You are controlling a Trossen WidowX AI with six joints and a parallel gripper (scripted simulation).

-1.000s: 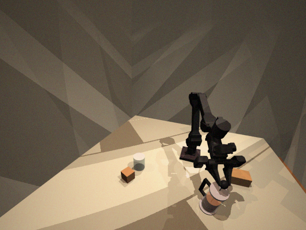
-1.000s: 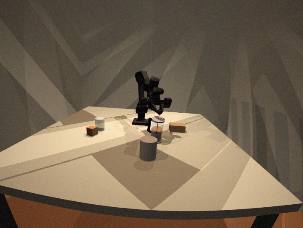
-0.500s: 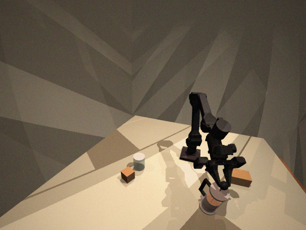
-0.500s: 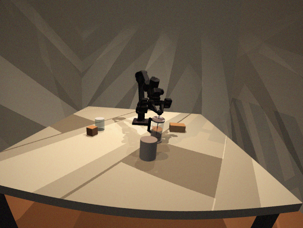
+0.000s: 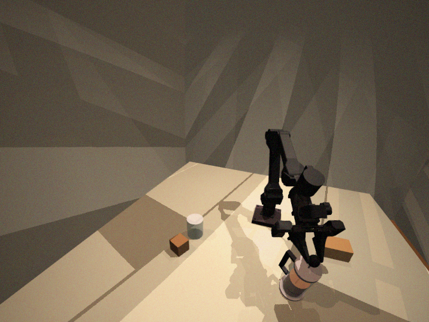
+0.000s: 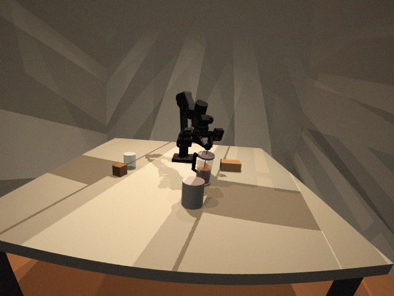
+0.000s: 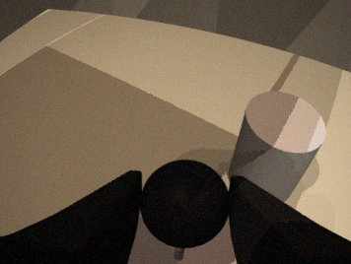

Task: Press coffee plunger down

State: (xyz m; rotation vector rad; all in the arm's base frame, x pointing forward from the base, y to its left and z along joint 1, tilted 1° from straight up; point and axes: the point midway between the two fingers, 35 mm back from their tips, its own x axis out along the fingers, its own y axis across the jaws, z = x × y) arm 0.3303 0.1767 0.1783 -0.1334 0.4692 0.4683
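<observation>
Now: the coffee press 30 mm behind my gripper tip, 20 mm to the right of it and 90 mm below it.
</observation>
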